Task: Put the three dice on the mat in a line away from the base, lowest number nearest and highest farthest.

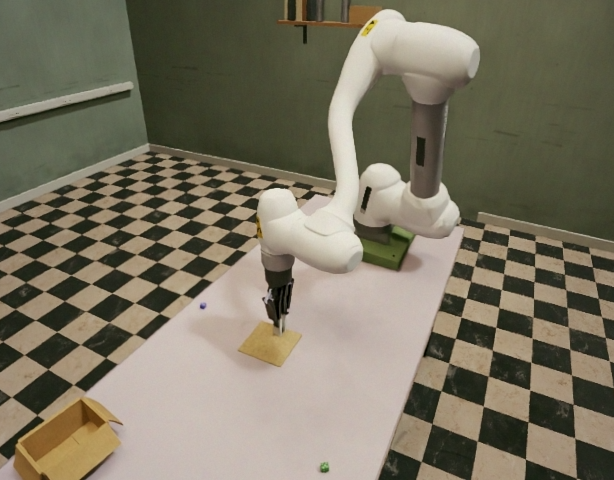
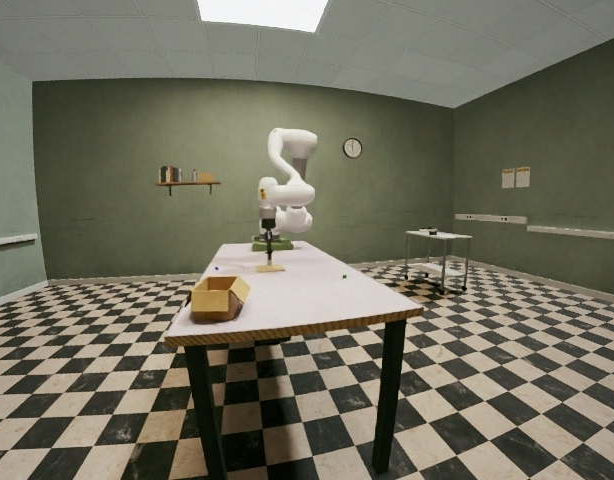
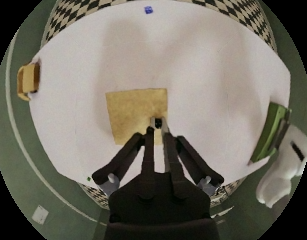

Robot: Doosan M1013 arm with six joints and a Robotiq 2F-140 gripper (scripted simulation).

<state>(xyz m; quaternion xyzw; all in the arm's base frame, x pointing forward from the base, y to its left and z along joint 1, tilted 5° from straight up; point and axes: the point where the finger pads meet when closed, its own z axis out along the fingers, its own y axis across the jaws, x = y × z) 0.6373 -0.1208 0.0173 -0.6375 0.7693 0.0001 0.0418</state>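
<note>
Right now my hand is 3 cm above the black die. Also, from my hand: green die: 35 cm ahead, 26 cm to the left, 3 cm below; blue die: 1 cm behind, 28 cm to the right, 3 cm below; yellow mat: 5 cm ahead, 1 cm to the right, 4 cm below.
</note>
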